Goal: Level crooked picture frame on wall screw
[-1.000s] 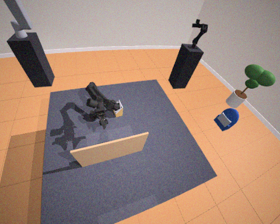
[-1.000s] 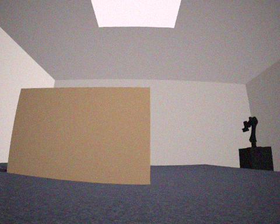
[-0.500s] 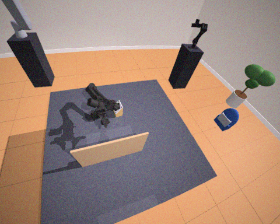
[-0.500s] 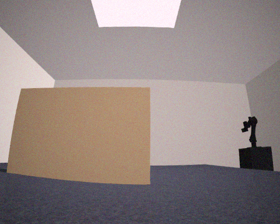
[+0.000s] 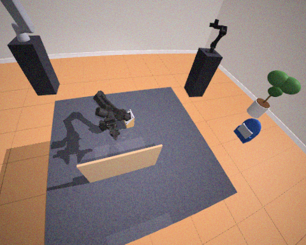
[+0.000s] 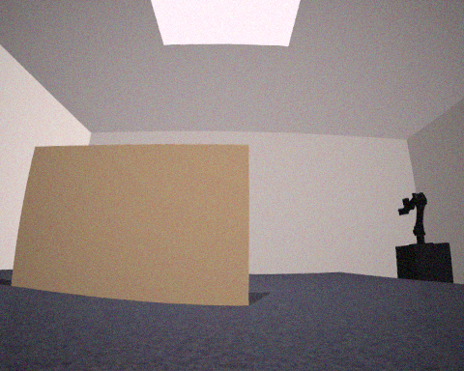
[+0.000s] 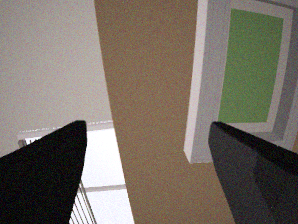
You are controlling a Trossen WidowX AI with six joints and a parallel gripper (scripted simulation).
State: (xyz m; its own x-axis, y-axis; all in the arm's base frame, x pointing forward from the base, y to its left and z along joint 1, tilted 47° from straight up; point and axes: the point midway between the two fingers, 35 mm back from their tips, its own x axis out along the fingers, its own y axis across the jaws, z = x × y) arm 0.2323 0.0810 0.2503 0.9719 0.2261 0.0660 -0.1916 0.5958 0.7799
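Now: the picture frame 120 mm ahead of my gripper tip, 30 mm to the left of it and 110 mm below it. From my gripper tip the other things lie so: tan wall panel: 130 mm ahead, 40 mm to the left, 120 mm below.
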